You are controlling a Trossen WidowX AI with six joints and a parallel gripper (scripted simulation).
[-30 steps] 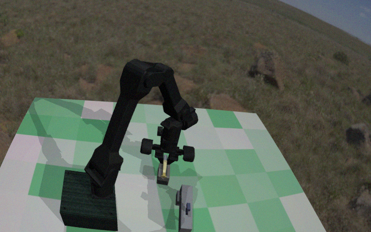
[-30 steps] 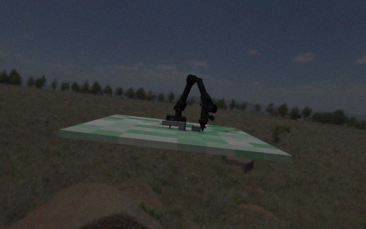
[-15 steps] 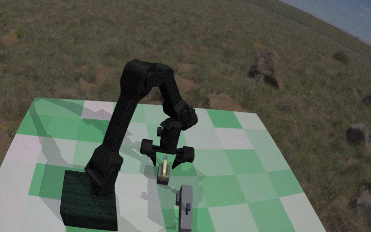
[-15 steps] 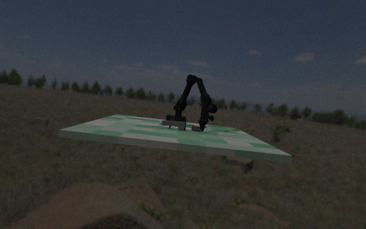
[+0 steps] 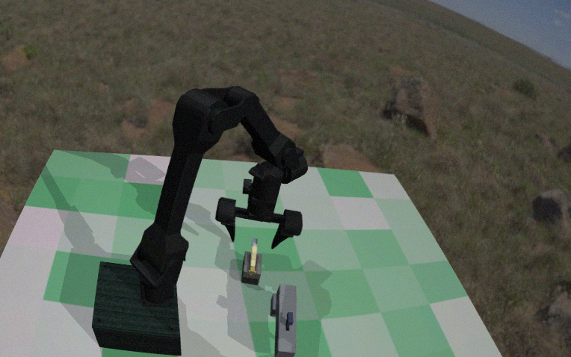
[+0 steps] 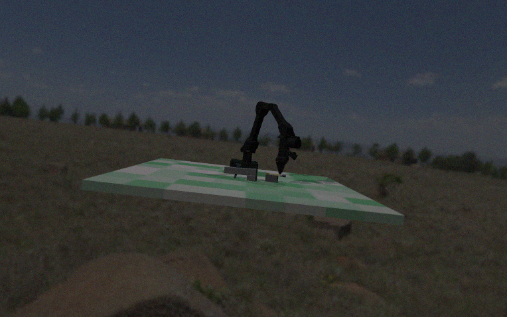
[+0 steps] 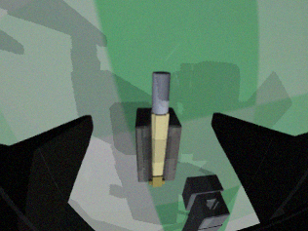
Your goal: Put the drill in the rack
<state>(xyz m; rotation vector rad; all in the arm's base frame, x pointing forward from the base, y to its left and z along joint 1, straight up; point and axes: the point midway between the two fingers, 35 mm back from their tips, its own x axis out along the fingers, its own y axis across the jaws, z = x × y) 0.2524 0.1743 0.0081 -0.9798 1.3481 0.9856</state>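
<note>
The drill lies 30 mm to the right of my gripper tip and 10 mm below it. Round my gripper tip: blue key 250 mm to the right; rack 10 mm behind, 50 mm to the right, 30 mm below; grey housing block 10 mm ahead, 230 mm to the right, 20 mm below.
</note>
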